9 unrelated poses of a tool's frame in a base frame.
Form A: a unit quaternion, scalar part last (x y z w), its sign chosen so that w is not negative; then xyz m.
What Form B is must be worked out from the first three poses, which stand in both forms.
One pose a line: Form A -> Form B
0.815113, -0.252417, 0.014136, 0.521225, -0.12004, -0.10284, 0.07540 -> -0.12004, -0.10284, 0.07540, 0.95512, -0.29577, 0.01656, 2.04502
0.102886, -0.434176, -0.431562, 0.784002, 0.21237, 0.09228, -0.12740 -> 0.21237, 0.09228, -0.12740, 0.16574, -0.69943, -0.69522, 1.33942
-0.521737, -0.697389, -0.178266, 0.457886, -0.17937, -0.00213, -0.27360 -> -0.17937, -0.00213, -0.27360, -0.58687, -0.78446, -0.20052, 2.19036
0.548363, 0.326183, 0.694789, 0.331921, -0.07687, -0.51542, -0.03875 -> -0.07687, -0.51542, -0.03875, 0.58132, 0.34579, 0.73655, 2.46491
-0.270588, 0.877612, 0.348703, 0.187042, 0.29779, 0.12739, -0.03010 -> 0.29779, 0.12739, -0.03010, -0.27545, 0.89338, 0.35497, 2.76529
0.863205, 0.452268, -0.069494, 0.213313, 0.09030, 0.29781, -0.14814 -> 0.09030, 0.29781, -0.14814, 0.88354, 0.46292, -0.07113, 2.71166
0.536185, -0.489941, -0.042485, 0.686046, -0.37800, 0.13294, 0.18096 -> -0.37800, 0.13294, 0.18096, 0.73696, -0.67340, -0.05839, 1.62951
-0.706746, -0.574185, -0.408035, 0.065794, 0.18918, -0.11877, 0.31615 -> 0.18918, -0.11877, 0.31615, -0.70828, -0.57543, -0.40892, 3.00991
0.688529, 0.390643, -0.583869, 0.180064, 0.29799, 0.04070, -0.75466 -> 0.29799, 0.04070, -0.75466, 0.69997, 0.39713, -0.59357, 2.77949
